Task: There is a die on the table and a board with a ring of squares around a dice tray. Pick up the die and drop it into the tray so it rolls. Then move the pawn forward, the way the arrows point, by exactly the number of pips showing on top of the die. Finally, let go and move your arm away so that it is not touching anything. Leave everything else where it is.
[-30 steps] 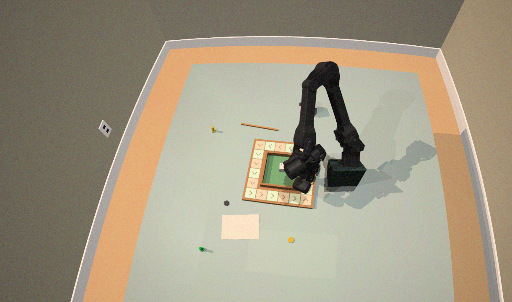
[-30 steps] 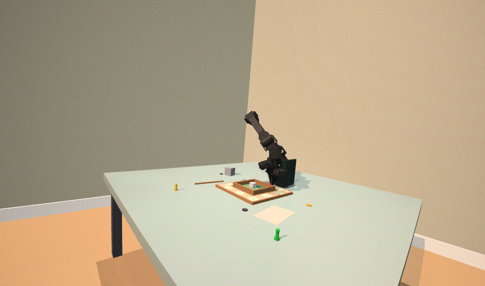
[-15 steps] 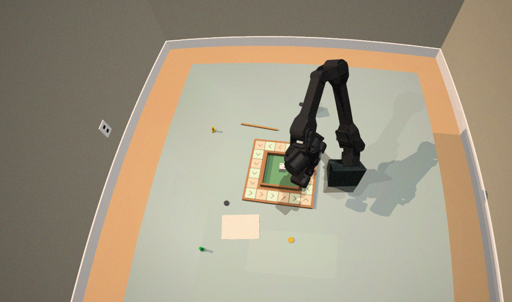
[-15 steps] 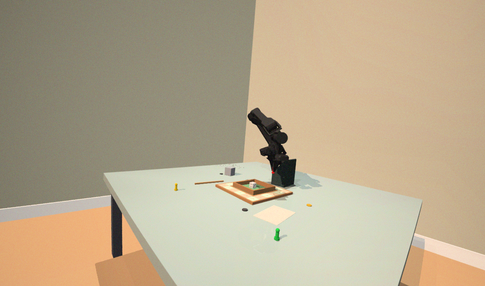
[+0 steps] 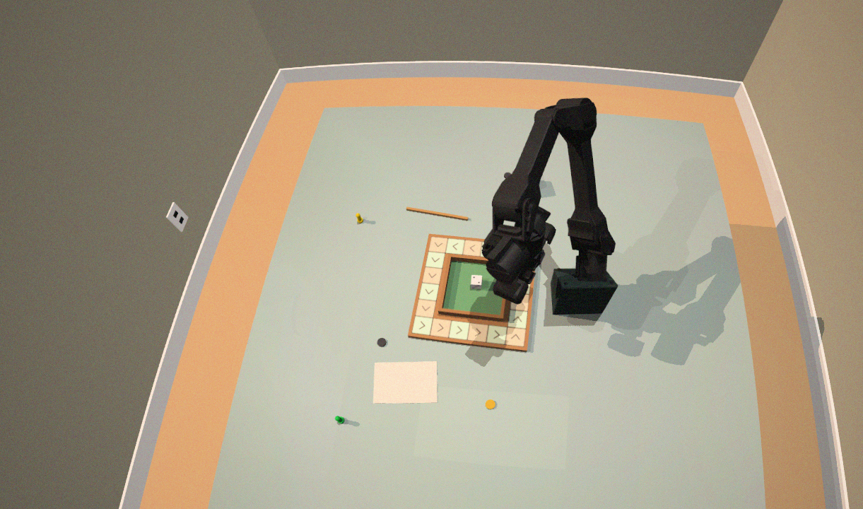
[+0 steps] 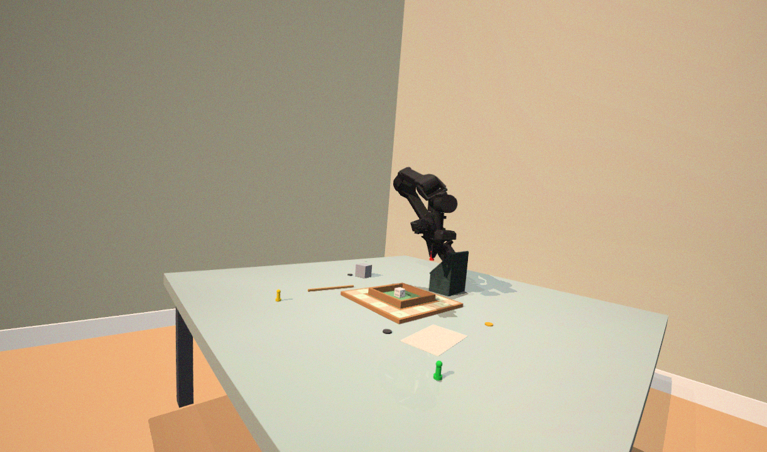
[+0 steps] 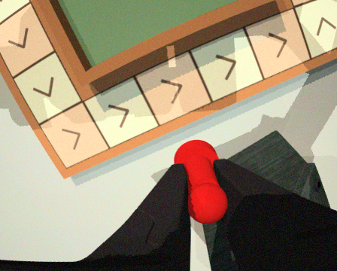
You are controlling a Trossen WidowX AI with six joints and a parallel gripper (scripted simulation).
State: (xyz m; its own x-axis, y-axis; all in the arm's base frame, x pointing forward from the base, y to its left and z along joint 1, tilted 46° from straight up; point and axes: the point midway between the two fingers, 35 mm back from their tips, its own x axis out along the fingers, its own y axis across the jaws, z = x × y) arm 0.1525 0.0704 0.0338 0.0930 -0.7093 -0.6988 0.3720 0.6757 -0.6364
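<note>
The white die is 120 mm below my gripper tip, 110 mm ahead of it and 40 mm to the right of it. Also, from my gripper tip: orange disc (260 mm to the left, 140 mm below, 50 mm ahead); red pawn (10 mm above); green dice tray (140 mm below, 110 mm ahead, 20 mm to the right).
</note>
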